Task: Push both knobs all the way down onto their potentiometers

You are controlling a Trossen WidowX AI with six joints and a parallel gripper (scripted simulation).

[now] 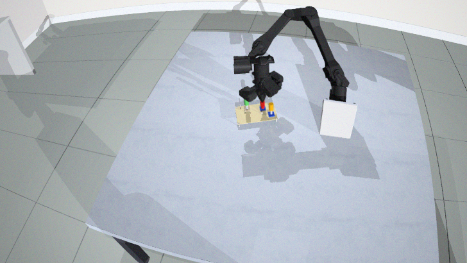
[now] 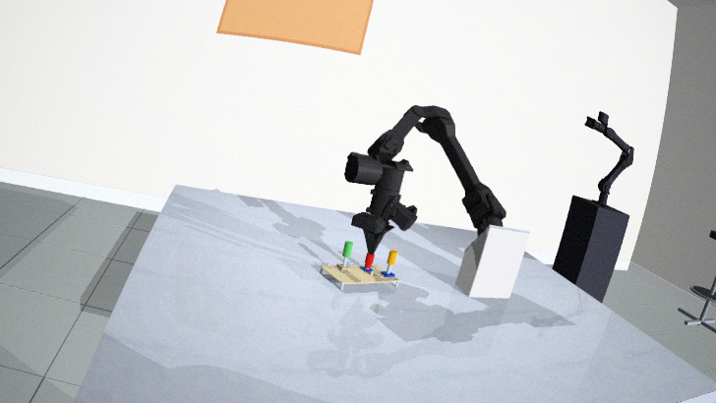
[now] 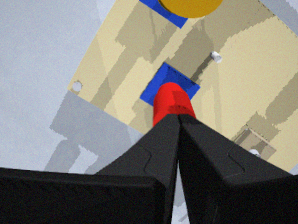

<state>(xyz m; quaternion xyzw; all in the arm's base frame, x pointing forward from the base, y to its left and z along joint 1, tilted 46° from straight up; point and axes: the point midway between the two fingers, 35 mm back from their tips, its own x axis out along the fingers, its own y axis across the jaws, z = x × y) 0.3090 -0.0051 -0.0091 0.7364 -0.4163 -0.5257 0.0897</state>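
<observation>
My gripper tip is now 2 cm above the red knob. Also, from my gripper tip: green knob: 6 cm ahead, 2 cm to the left, 1 cm above.
</observation>
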